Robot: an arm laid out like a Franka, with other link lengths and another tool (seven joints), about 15 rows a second.
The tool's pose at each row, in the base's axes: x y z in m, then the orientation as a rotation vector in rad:
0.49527, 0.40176, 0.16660, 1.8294, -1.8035, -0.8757
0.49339, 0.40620, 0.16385, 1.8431, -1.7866, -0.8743
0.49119, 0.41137, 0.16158, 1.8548, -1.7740, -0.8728
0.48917, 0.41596, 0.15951, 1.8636, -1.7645, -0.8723
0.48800, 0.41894, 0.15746, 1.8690, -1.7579, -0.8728
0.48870, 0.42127, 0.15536, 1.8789, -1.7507, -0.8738
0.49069, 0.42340, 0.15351, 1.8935, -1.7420, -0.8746
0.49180, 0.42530, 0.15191, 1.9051, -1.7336, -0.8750
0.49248, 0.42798, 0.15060, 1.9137, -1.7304, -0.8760
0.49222, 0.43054, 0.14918, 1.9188, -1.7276, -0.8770
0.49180, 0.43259, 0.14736, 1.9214, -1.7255, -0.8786
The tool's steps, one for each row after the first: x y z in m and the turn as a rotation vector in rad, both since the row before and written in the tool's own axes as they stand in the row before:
-0.00393, -0.00083, 0.00383, -0.0024, 0.0077, -0.0136
-0.00473, -0.00039, 0.00377, -0.0008, 0.0057, -0.0110
-0.00420, -0.00039, 0.00341, -0.0008, 0.0039, -0.0085
-0.00263, -0.00086, 0.00261, -0.0011, 0.0022, -0.0056
-0.00198, -0.00219, 0.00126, 0.0009, 0.0015, -0.0088
-0.00180, -0.00294, 0.00017, 0.0027, 0.0016, -0.0123
-0.00159, -0.00213, 0.00058, 0.0014, 0.0021, -0.0102
-0.00240, -0.00174, 0.00075, 0.0027, -0.0004, -0.0068
-0.00228, -0.00113, 0.00147, 0.0010, -0.0001, -0.0044
-0.00171, -0.00122, 0.00181, -0.0002, -0.0004, -0.0027

